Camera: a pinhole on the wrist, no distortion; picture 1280 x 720 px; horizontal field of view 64.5 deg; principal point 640.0 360.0 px. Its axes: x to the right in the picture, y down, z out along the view. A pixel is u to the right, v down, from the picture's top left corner.
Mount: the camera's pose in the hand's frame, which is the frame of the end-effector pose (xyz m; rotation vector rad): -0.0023 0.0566 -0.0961 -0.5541 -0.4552 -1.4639
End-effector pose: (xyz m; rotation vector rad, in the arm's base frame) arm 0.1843 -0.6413 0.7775 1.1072 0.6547 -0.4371
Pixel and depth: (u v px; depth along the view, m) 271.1 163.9 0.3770
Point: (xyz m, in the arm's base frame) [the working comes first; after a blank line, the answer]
In the camera's frame: -0.1371 -0.0729 0.3770

0.4135 -0.6027 1.1242
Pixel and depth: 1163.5 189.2 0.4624
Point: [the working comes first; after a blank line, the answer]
In the camera's frame: 0.2386 -0.0779 0.4624

0.3533 -0.9710 1.0281
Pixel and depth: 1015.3 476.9 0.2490
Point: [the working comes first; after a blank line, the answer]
In the camera's frame: 0.0921 0.0287 0.2490

0.3411 -0.7311 0.8843
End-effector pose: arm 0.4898 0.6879 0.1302 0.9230 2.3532 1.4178
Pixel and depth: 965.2 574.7 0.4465
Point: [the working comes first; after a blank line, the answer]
In the camera's frame: 0.1431 0.0945 0.4465

0.6508 1.0731 0.1597
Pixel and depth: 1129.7 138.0 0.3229
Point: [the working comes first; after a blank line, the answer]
In the camera's frame: 0.1559 -0.0707 0.3229

0.7072 0.8822 0.1037
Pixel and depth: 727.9 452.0 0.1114
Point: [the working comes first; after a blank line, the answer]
In the camera's frame: 0.0097 0.0101 0.1114

0.5239 0.7328 0.2331
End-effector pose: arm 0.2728 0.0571 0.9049 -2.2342 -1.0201 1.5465
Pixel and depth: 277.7 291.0 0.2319
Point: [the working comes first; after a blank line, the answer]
In the camera's frame: -0.0828 -0.0158 0.2319

0.3418 -0.1499 0.7532
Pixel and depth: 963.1 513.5 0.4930
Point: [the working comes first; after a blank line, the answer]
In the camera's frame: 0.1570 0.0746 0.4930

0.0443 -0.1148 0.5432
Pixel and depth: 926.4 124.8 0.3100
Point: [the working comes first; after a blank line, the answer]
In the camera's frame: 0.0875 -0.0719 0.3100

0.1466 -0.1436 0.7634
